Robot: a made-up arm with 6 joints. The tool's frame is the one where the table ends. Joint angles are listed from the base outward.
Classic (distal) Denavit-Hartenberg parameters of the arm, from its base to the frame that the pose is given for. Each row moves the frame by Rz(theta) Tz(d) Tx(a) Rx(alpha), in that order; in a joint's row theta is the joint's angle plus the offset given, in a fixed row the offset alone. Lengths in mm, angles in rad.
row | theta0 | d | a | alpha
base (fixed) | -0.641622 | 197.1 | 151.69 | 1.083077
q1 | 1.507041 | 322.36 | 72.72 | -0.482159
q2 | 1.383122 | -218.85 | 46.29 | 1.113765
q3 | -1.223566 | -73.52 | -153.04 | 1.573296
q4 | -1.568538 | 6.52 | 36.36 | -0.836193
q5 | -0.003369 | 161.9 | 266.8 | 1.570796
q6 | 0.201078 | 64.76 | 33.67 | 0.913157
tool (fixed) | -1.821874 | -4.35 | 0 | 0
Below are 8 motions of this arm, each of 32 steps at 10 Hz.
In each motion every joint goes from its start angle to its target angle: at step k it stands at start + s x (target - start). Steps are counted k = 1, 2, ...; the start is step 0. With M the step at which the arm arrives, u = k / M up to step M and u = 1 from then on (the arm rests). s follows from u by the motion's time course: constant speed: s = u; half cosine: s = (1 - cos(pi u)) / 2; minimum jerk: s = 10 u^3 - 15 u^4 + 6 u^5.
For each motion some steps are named. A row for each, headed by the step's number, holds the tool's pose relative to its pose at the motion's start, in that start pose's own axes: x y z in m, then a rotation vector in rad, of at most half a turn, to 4 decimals.
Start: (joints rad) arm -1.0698 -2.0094 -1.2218 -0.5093 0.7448 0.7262
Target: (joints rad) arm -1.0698 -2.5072 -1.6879 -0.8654 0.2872 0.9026
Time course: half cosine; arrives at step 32
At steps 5, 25, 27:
5: 0.0010 -0.0149 0.0190 0.0435 0.0214 0.0421
25: 0.1508 -0.3185 0.1772 0.7986 0.2480 0.4363
27: 0.1675 -0.3411 0.1764 0.8548 0.2593 0.4472

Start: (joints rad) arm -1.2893 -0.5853 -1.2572 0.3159 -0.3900 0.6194
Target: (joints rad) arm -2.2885 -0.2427 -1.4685 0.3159 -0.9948 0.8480
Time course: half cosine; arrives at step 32
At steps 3, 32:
3: -0.0044 -0.0043 0.0055 0.0206 -0.0045 0.0177
32: -0.1315 -0.3345 0.0737 1.0302 -0.4758 0.5737

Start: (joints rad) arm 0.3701 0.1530 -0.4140 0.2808 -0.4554 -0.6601
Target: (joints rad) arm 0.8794 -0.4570 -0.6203 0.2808 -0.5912 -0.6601
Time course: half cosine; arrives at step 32
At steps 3, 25, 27, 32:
3: 0.0019 0.0002 0.0007 -0.0035 0.0047 -0.0040
25: 0.0957 0.0222 0.0298 -0.0877 0.1435 -0.1847
27: 0.1025 0.0243 0.0321 -0.0889 0.1490 -0.1966
32: 0.1099 0.0267 0.0346 -0.0896 0.1545 -0.2095

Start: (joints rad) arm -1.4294 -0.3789 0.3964 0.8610 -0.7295 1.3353
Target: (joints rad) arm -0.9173 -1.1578 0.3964 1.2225 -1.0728 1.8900
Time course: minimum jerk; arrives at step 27
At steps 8, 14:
8: -0.0012 0.0071 -0.0164 -0.0698 0.0149 0.1355
14: 0.0010 0.0116 -0.0509 -0.1997 0.0425 0.4519

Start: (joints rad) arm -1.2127 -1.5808 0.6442 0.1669 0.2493 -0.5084
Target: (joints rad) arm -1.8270 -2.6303 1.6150 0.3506 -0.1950 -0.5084
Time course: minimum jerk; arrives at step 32
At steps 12, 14, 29, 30, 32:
12: 0.0176 -0.0301 -0.1184 -0.2603 -0.1558 -0.0503
14: 0.0218 -0.0612 -0.1630 -0.3768 -0.2161 -0.0422
29: 0.0103 -0.3948 -0.2583 -1.1130 -0.4193 0.2863
30: 0.0100 -0.3980 -0.2574 -1.1192 -0.4195 0.2907
32: 0.0099 -0.3995 -0.2570 -1.1219 -0.4196 0.2927

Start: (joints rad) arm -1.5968 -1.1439 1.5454 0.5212 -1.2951 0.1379
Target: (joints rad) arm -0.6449 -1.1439 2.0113 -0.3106 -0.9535 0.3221
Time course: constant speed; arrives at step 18
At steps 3, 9, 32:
3: 0.0012 0.0086 -0.0790 -0.0746 -0.3027 0.0154
9: 0.0499 0.0120 -0.2208 -0.2139 -0.8995 0.0568
32: 0.1982 -0.0069 -0.3650 -0.4007 -1.7630 0.1668

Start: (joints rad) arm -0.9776 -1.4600 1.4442 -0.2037 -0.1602 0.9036
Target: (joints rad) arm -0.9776 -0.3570 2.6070 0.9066 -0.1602 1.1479
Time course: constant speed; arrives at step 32
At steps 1, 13, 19, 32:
1: -0.0039 0.0059 -0.0089 -0.0378 -0.0317 -0.0235
13: 0.0613 0.0397 -0.1198 -0.4708 -0.2185 -0.4642
19: 0.1421 0.0071 -0.1569 -0.6307 -0.1599 -0.7604
32: 0.2786 -0.1847 -0.1974 -0.6952 0.3135 -1.4070

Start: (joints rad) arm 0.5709 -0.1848 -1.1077 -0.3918 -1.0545 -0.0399
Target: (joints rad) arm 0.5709 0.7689 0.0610 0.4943 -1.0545 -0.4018
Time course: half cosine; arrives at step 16
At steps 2, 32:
2: -0.0236 -0.0073 -0.0225 -0.0565 0.0254 0.0397
32: -0.2343 -0.6438 -0.1689 -1.2380 -0.0885 1.0817

